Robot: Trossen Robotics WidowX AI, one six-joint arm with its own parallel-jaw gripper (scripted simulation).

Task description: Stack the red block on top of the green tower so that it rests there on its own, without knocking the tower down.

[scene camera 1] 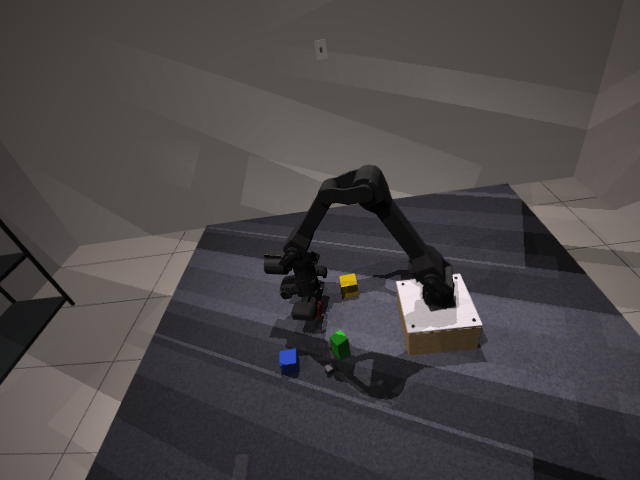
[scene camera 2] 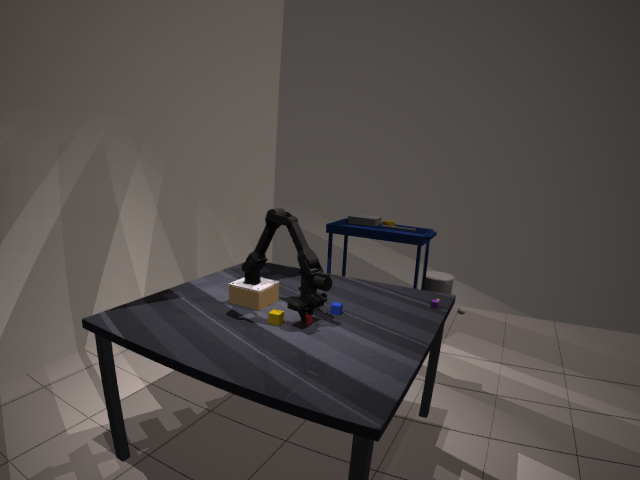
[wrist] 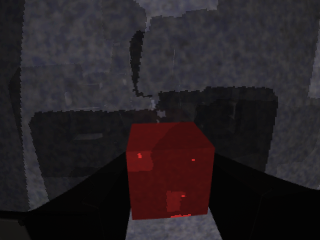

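Observation:
You'd see my gripper (scene camera 1: pixel 316 310), again my gripper (scene camera 2: pixel 306 320), and my gripper (wrist: pixel 164 157) too. There's also a red block (wrist: pixel 170 165) that I can see.

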